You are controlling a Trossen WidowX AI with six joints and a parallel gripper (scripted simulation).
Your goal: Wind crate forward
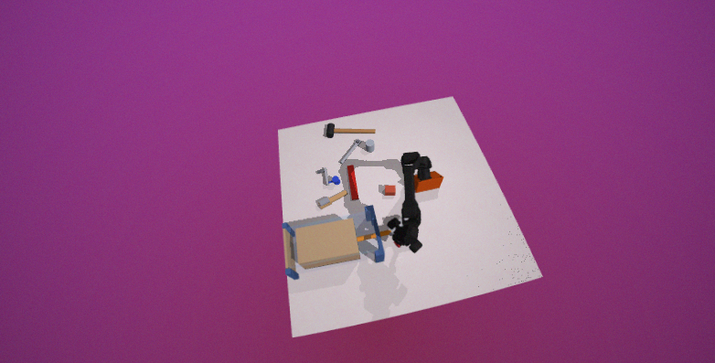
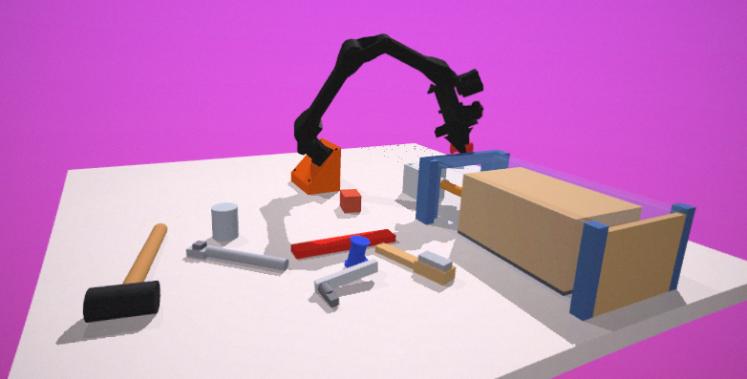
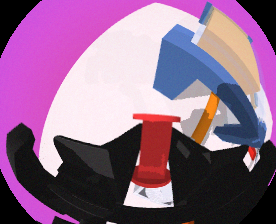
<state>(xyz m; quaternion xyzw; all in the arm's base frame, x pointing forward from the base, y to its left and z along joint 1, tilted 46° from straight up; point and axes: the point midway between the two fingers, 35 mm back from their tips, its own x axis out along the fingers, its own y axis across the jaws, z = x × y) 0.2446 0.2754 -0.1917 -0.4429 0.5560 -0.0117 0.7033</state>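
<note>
Right now the red-knobbed crank is 40 mm behind my gripper tip, 40 mm to the right of it and 30 mm below it. The rest, counted from my gripper tip: rack: 330 mm ahead, 90 mm to the right, 60 mm below; then red knob: 10 mm behind, 10 mm to the right; then grey winch: 90 mm behind, 100 mm to the right, 100 mm below.
</note>
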